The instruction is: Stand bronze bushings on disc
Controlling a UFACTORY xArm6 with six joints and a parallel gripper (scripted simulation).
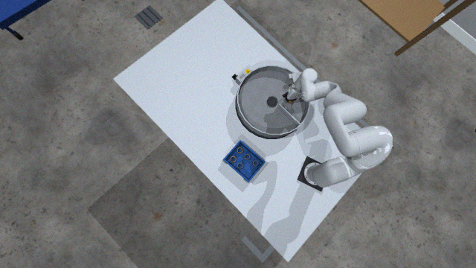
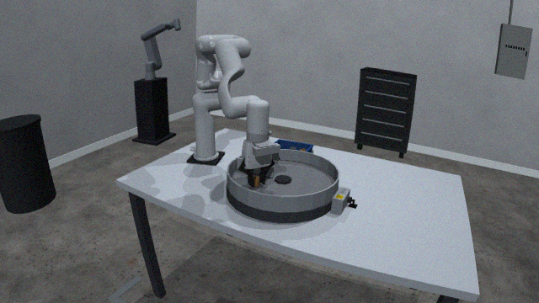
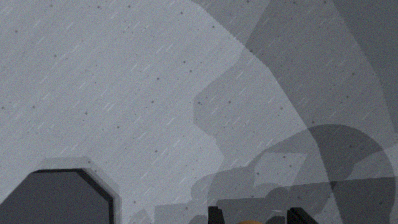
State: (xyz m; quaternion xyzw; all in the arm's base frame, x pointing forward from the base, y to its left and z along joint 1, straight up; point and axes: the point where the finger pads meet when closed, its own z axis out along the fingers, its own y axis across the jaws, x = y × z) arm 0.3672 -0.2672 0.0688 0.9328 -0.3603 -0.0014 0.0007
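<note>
Right now my hand is 460 mm to the right of the blue crate and 60 mm above it. From my hand the other things lie so: turntable disc 80 mm ahead, 80 mm to the left, 30 mm below.
</note>
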